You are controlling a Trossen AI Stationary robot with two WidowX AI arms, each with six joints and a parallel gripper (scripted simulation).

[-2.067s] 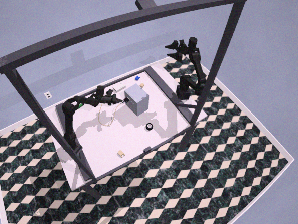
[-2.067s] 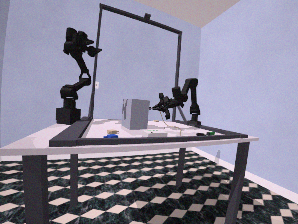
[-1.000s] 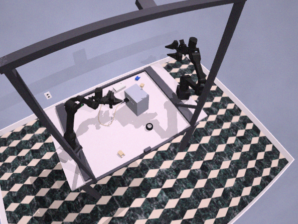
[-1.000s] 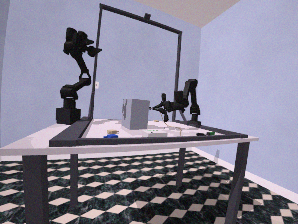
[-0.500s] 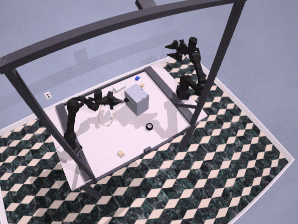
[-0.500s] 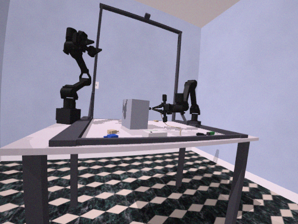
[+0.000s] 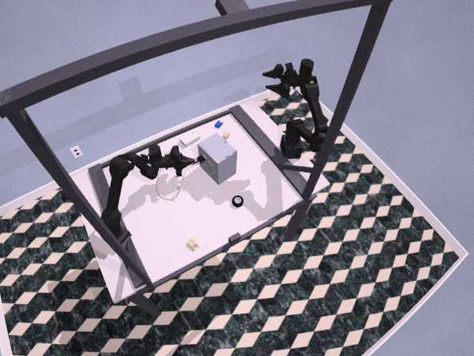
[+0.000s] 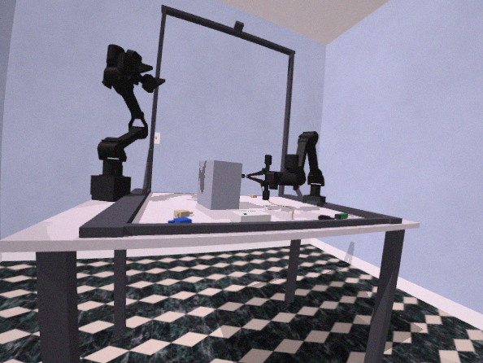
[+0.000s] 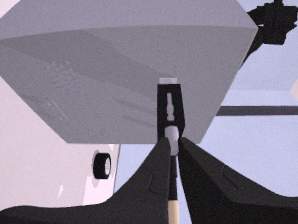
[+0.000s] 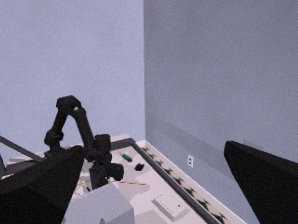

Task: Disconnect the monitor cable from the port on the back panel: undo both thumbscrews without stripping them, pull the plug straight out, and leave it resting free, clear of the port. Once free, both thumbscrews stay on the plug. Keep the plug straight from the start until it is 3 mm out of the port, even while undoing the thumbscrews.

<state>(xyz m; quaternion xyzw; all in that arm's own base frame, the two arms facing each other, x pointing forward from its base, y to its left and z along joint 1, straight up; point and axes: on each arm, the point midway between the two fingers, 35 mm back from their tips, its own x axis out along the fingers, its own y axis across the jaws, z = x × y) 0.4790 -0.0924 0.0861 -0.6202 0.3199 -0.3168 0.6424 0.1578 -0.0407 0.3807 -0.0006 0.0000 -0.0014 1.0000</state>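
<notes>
My left gripper is now 4 cm past the grey box, 15 cm to the left of it and 4 cm above it.
</notes>
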